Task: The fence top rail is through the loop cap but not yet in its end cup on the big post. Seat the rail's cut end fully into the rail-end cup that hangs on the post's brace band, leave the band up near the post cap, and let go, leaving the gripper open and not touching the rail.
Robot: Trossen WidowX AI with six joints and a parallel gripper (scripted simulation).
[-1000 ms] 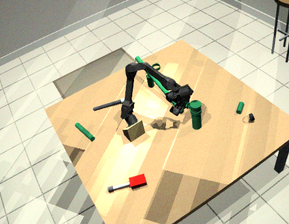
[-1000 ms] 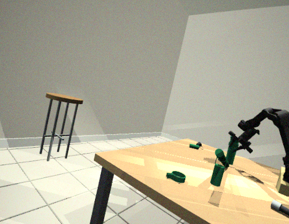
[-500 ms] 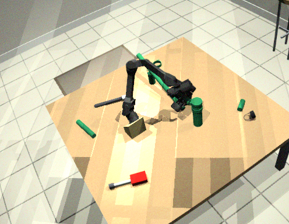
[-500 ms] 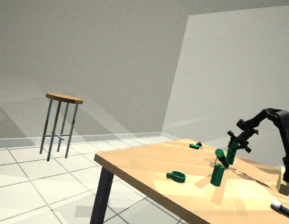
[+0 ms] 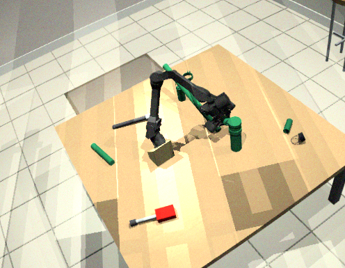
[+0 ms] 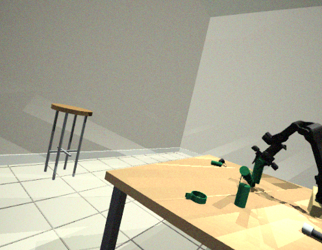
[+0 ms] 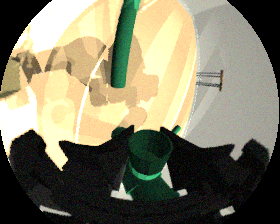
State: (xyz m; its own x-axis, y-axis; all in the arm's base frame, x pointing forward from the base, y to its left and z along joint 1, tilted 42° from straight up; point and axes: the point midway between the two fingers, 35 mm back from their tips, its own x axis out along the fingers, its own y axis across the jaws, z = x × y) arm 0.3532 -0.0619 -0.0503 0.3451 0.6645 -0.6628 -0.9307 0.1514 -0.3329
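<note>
The rail-end cup lies 10 mm behind my gripper tip, 30 mm to the right of it and 30 mm above it. From my gripper tip the other things lie so: short green piece 310 mm ahead, 130 mm to the right, 100 mm below; small black clip 290 mm ahead, 230 mm to the right, 100 mm below; small green line post 80 mm behind, 430 mm to the left, 10 mm below.
</note>
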